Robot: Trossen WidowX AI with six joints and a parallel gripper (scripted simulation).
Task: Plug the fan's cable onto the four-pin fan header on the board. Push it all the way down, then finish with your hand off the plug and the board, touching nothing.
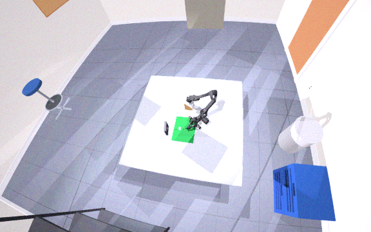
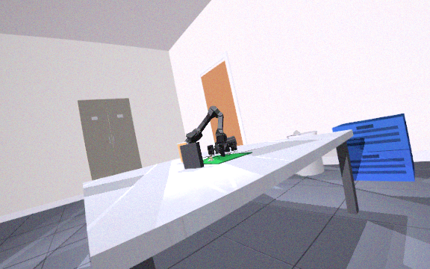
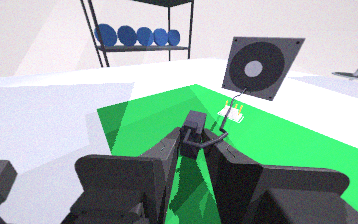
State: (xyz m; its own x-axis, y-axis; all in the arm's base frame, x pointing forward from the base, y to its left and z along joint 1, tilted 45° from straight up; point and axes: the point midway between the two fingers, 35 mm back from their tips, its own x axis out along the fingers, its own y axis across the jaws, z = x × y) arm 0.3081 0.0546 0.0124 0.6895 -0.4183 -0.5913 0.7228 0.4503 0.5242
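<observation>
My gripper tip is 1 cm to the left of the black fan plug and 1 cm above it. The rest, counted from my gripper tip: black fan: 24 cm to the right, 3 cm ahead, 2 cm above; then white four-pin fan header: 11 cm to the right, 4 cm below; then green board: 5 cm to the right, 5 cm below, 1 cm ahead.
</observation>
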